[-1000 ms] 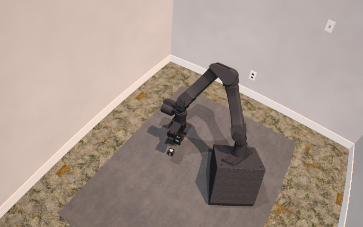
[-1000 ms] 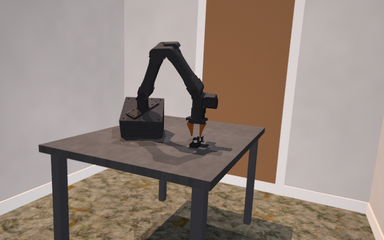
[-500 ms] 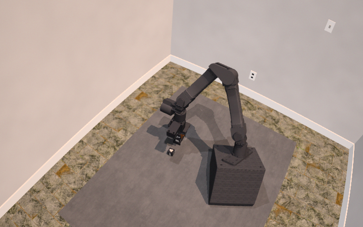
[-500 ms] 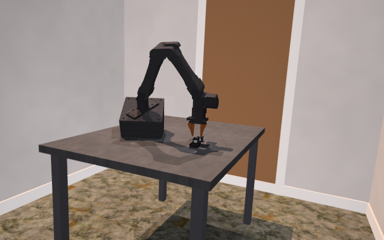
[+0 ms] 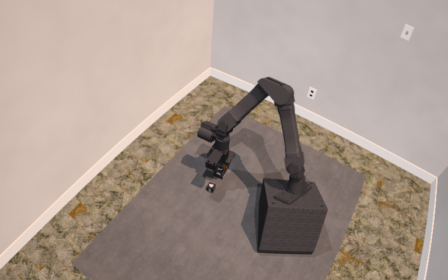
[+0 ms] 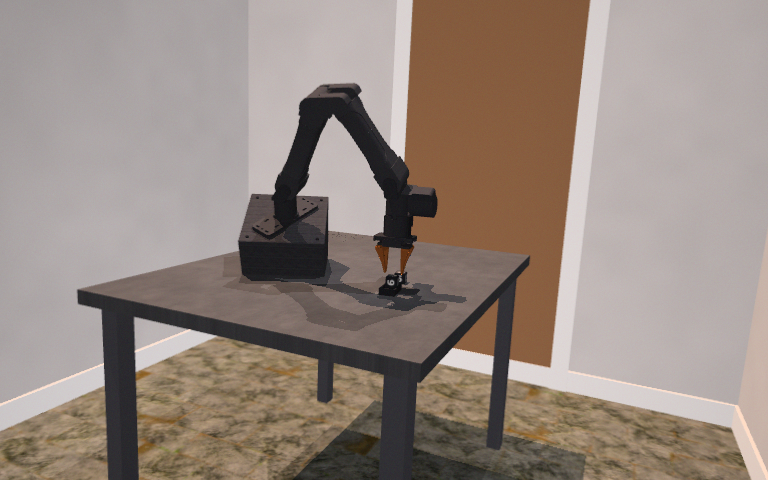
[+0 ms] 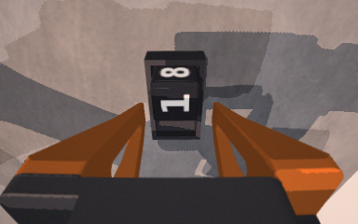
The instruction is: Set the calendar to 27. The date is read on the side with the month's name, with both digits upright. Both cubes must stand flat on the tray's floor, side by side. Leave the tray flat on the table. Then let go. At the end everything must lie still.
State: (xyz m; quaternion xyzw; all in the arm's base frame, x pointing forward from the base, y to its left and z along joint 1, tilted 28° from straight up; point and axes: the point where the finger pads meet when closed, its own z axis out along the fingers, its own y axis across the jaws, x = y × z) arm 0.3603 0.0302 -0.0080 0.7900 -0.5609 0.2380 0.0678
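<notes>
The black digit cube is 30 mm below my hand. Round my hand: black tray 50 mm below, 20 mm to the right; then black cube 90 mm to the left, 40 mm below, 30 mm behind.
</notes>
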